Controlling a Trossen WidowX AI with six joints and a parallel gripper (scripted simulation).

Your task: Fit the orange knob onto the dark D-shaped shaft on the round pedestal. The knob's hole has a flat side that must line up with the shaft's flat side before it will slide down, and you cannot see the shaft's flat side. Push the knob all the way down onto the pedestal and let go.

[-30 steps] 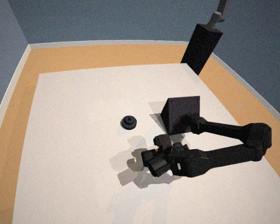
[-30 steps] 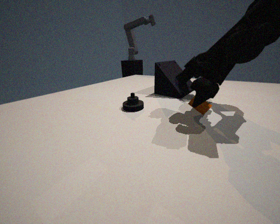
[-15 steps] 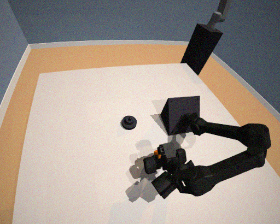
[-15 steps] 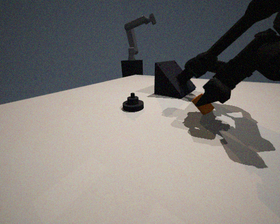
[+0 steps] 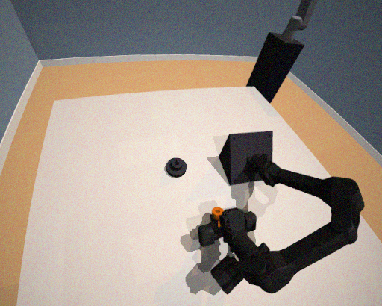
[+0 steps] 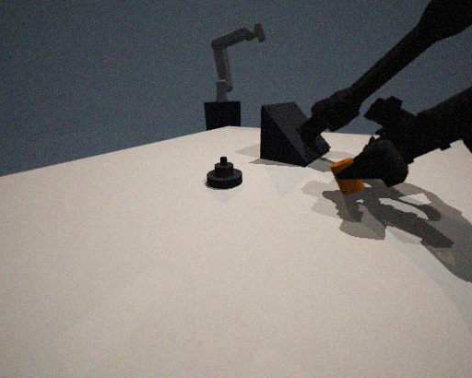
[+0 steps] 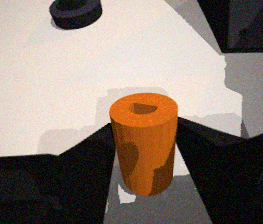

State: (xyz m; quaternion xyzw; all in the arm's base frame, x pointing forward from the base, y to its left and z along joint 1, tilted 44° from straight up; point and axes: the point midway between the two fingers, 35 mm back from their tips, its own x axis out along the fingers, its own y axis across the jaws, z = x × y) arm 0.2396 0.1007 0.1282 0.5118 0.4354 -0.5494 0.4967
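My gripper tip is now 70 mm short of the round dark pedestal, 230 mm to the left of it and 10 mm above it. The rest, counted from my gripper tip: orange knob 10 mm to the left.
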